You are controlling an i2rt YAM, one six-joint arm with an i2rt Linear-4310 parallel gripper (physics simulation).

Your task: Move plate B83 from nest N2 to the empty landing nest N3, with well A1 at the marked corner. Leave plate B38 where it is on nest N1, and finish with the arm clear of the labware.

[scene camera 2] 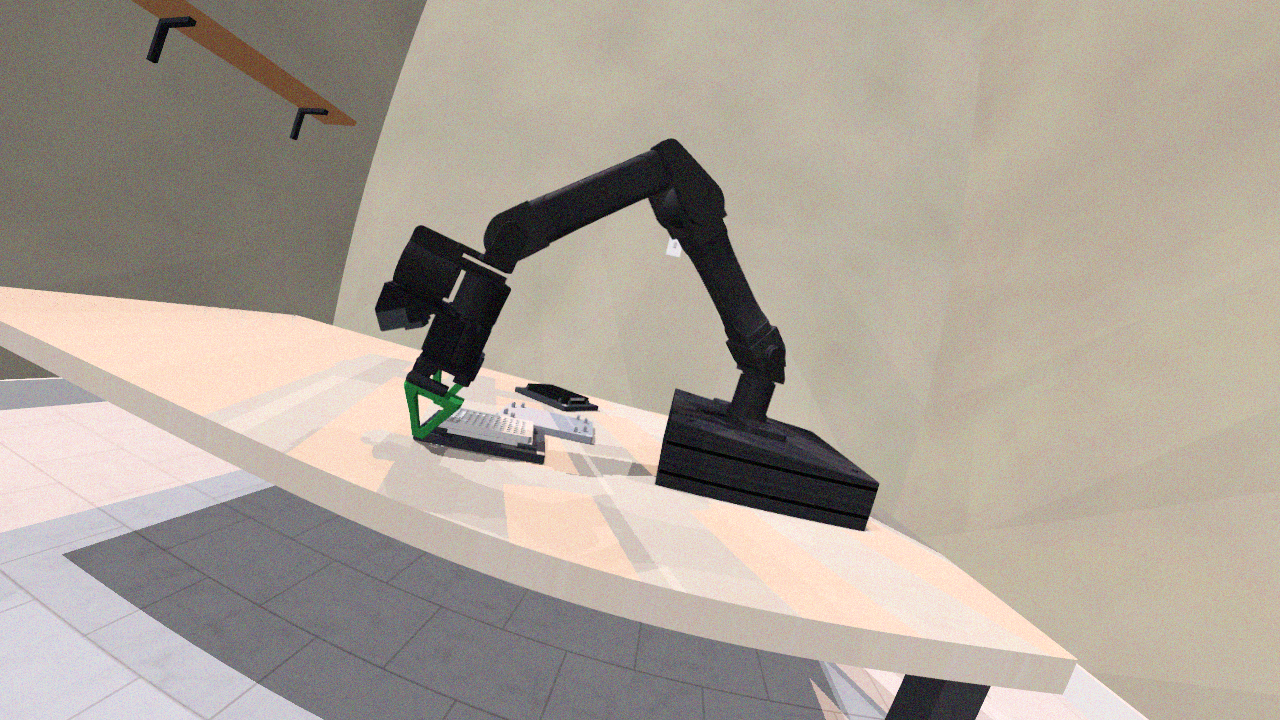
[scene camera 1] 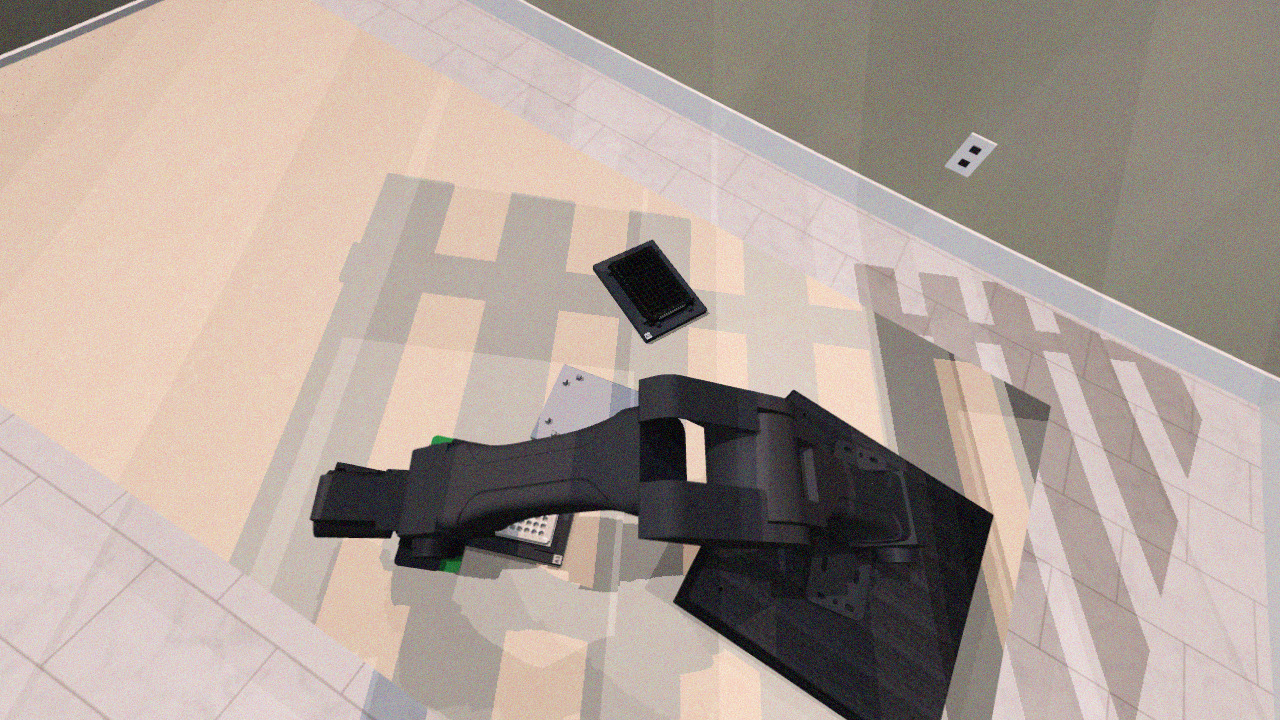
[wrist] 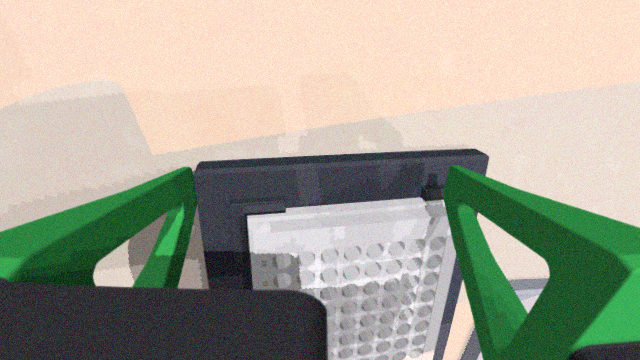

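Note:
The white well plate (scene camera 1: 535, 528) (scene camera 2: 492, 426) (wrist: 372, 272) lies on a dark nest (scene camera 1: 565, 540) (scene camera 2: 501, 447) (wrist: 320, 181). My gripper (scene camera 1: 445, 503) (scene camera 2: 438, 419) (wrist: 320, 180) is open, low over the far end of that nest. In the wrist view its left finger is beside the nest's left edge, and its right finger overlaps the plate's right edge; contact cannot be told. The empty pale grey nest (scene camera 1: 586, 402) (scene camera 2: 565, 426) with small pegs is beside it. The black plate (scene camera 1: 651, 282) (scene camera 2: 556, 394) sits on another dark nest (scene camera 1: 671, 325). Plate numbers are not readable.
The black arm base (scene camera 1: 859, 626) (scene camera 2: 760, 465) stands on the table (scene camera 1: 223, 268) (scene camera 2: 572, 537), right of the nests in both scene views. The forearm hides parts of the white plate and empty nest in scene camera 1. A shelf (scene camera 2: 259, 67) is on the wall.

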